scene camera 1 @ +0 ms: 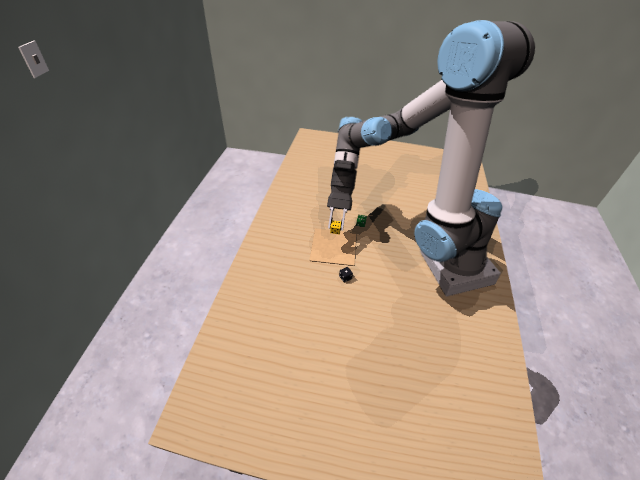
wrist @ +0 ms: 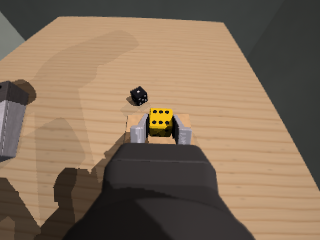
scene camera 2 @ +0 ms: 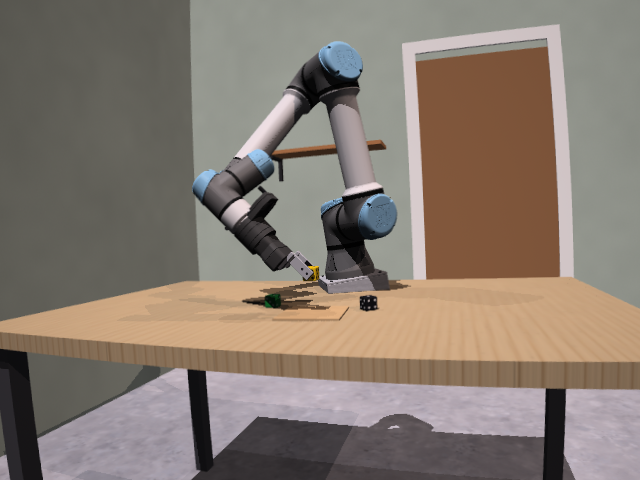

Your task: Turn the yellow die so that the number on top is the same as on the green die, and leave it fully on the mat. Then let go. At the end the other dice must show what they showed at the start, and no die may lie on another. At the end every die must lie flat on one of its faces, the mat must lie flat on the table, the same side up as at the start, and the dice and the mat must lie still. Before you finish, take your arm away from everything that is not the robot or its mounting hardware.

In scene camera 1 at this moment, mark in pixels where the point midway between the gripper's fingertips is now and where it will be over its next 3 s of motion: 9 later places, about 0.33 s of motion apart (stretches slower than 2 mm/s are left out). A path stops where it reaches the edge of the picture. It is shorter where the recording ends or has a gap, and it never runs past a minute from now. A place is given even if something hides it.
The gripper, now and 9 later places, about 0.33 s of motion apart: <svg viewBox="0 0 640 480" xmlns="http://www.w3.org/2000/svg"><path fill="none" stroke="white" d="M335 229L335 229L335 231L334 234L334 238L334 240L334 242L334 243L334 243L334 244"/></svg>
